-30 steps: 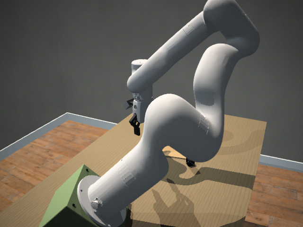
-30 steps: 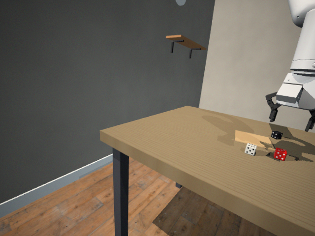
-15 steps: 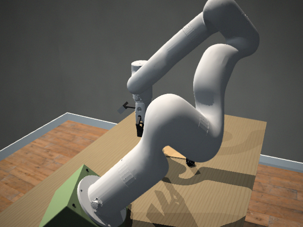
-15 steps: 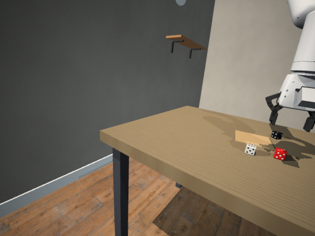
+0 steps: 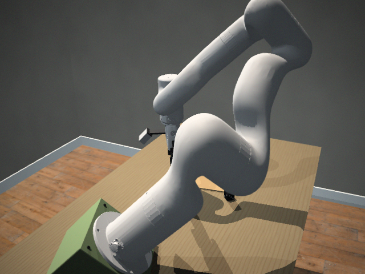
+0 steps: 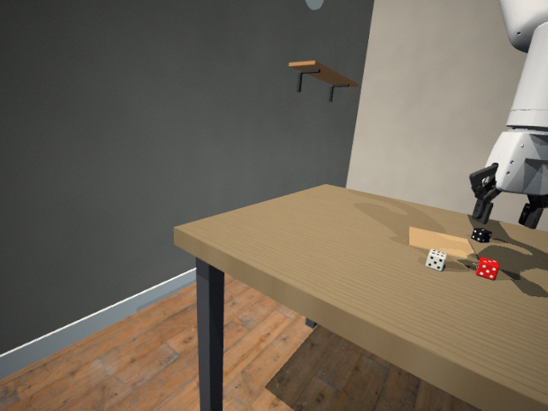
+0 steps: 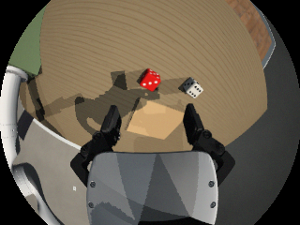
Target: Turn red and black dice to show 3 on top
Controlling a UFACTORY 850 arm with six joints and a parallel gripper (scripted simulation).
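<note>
Now: the red die 10 cm below my hand. Also, from my hand: tan mat: 12 cm to the right, 12 cm below, 8 cm ahead; then black die: 23 cm to the right, 10 cm below, 2 cm behind; then white die: 10 cm below, 9 cm ahead, 3 cm to the left.
</note>
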